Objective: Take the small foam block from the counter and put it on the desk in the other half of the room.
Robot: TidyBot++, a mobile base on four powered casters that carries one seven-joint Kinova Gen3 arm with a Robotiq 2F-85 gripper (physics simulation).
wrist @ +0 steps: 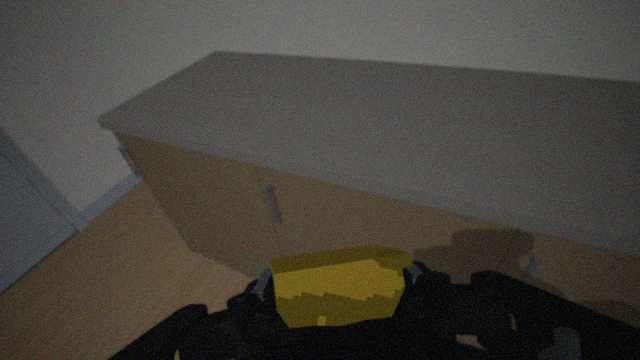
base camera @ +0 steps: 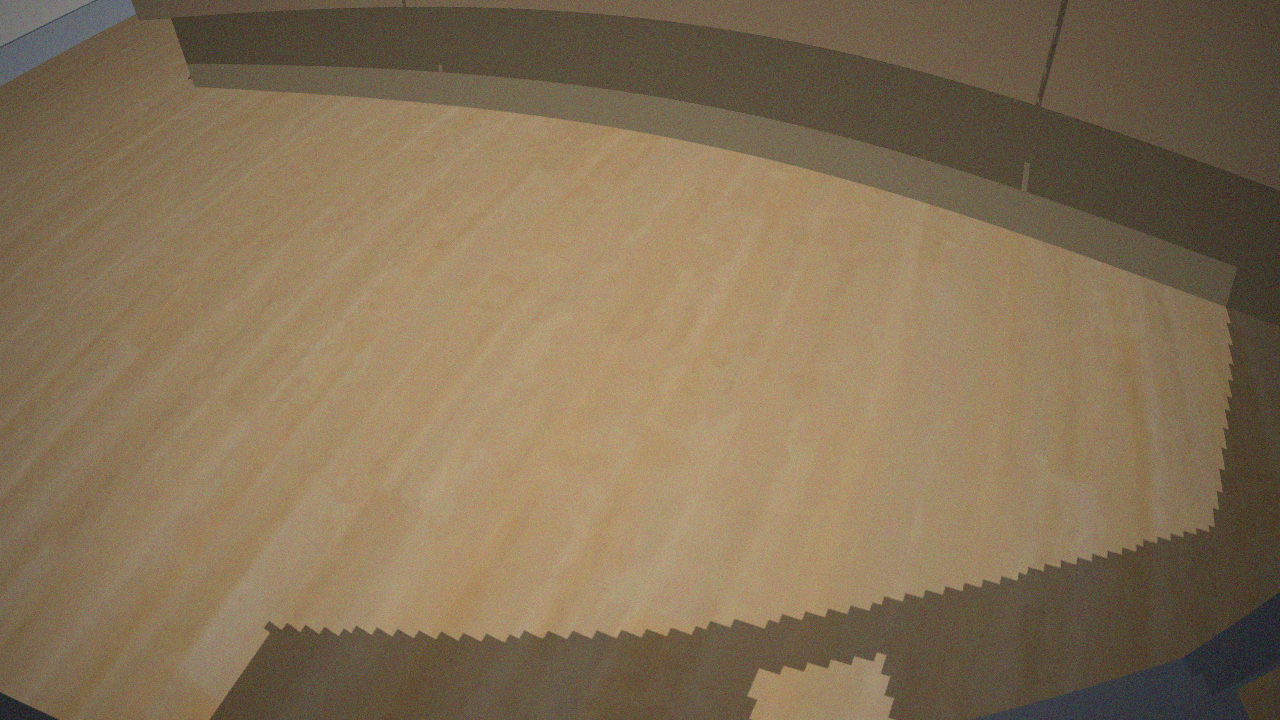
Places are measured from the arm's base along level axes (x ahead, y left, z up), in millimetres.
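Pixels of known places: gripper, between the fingertips: [wrist: 336, 279].
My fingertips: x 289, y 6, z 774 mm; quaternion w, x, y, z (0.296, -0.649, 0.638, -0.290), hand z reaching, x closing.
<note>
Behind a point stands the place of what it marks.
A yellow foam block [wrist: 340, 285] {x 269, y 4, z 804 mm} is held between the two black fingers of my gripper [wrist: 336, 279] {x 289, y 6, z 774 mm} at the bottom middle of the wrist view. The gripper is shut on it, one fingertip against each end of the block. The grey-topped counter [wrist: 350, 125] {x 857, y -62, z 514 mm} stands beyond the block in the wrist view, and the block is in front of its wooden front, apart from it. The lower front of the counter [base camera: 716, 44] {x 723, y -110, z -282 mm} crosses the top of the base camera view. The desk does not show in either view.
Wooden floor [base camera: 581, 358] {x 449, y 18, z -397 mm} [wrist: 100, 280] {x 1083, y 1280, z -397 mm} stretches before the cabinet fronts, with the robot's shadow on its near part. A grey-white door or panel [wrist: 30, 210] {x 1375, y 1666, z -103 mm} stands at the left by the wall. Handles [wrist: 272, 202] stick out from the cabinet fronts. A blue-grey baseboard [base camera: 62, 44] {x 1748, y 1473, z -377 mm} shows at the far left.
</note>
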